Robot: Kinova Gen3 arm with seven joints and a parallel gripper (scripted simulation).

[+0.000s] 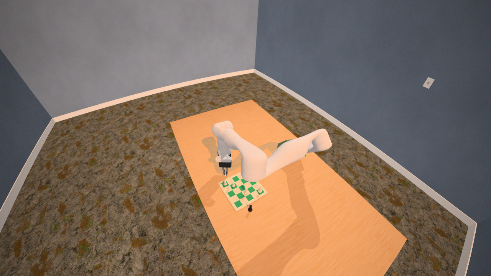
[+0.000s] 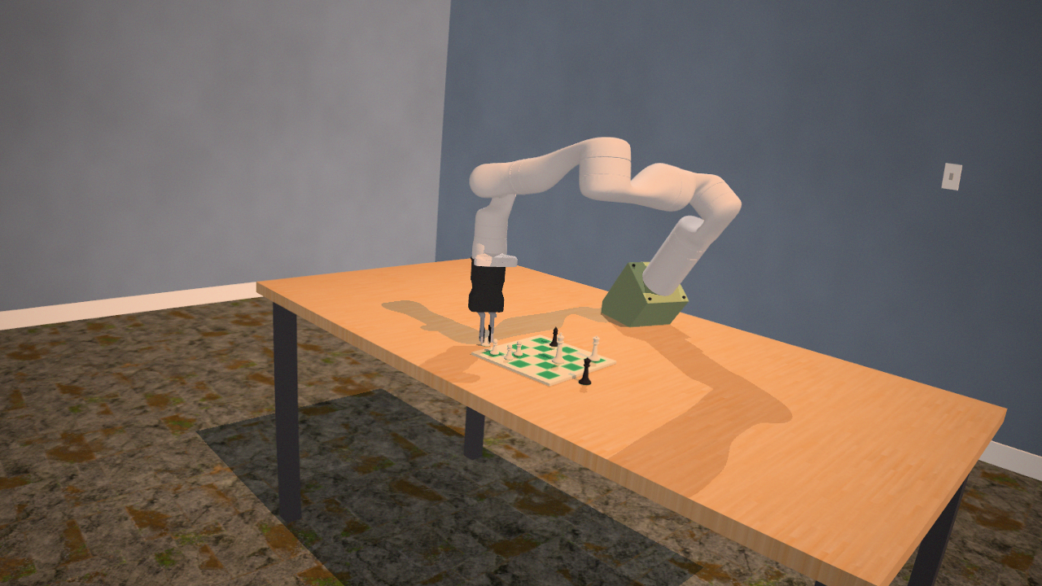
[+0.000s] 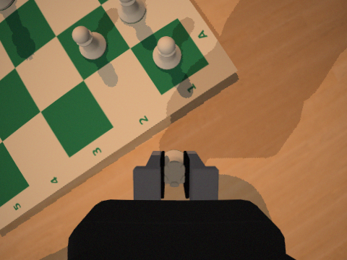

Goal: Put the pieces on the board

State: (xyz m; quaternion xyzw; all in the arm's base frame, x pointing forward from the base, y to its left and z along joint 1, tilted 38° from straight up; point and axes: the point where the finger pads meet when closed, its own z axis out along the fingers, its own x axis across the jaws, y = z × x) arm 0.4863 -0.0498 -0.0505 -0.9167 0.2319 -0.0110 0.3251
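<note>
The chessboard lies 60 mm behind my hand, 130 mm to the left of it and 20 mm below it. From my hand the other things lie so: white king: 60 mm behind, 170 mm to the left, 10 mm above; then black bishop: 130 mm behind, 80 mm to the left; then white rook: 10 mm below.
</note>
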